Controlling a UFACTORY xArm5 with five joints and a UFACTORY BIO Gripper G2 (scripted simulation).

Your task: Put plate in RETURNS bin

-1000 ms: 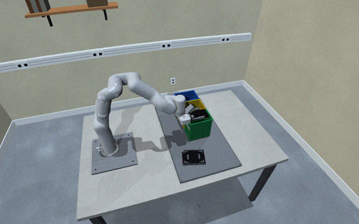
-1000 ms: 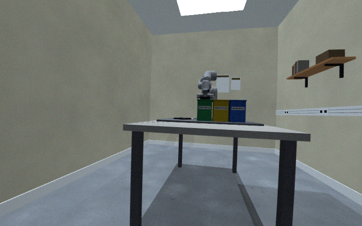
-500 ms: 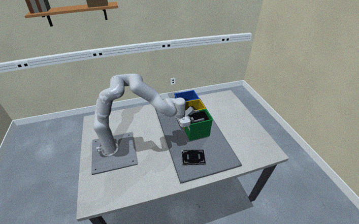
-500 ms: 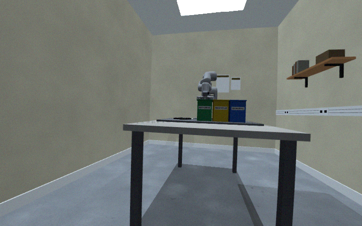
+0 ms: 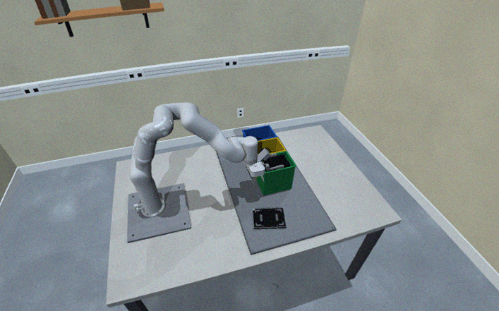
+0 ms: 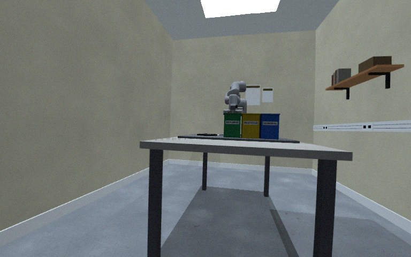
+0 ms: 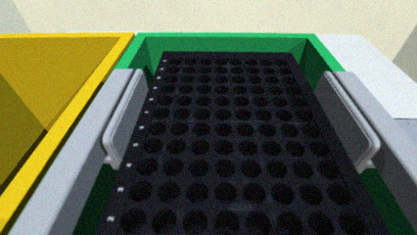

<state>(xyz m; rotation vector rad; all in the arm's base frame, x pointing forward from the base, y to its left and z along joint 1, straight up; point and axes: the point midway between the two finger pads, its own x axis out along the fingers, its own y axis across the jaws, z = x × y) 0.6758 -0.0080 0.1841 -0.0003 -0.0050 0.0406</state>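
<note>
Now: hand 1 cm above the black 96-well plate. Round my hand: green RETURNS bin 9 cm below; blue bin 26 cm to the left, 9 cm below, 1 cm behind; yellow RECYCLE bin 13 cm to the left, 9 cm below, 1 cm behind.
</note>
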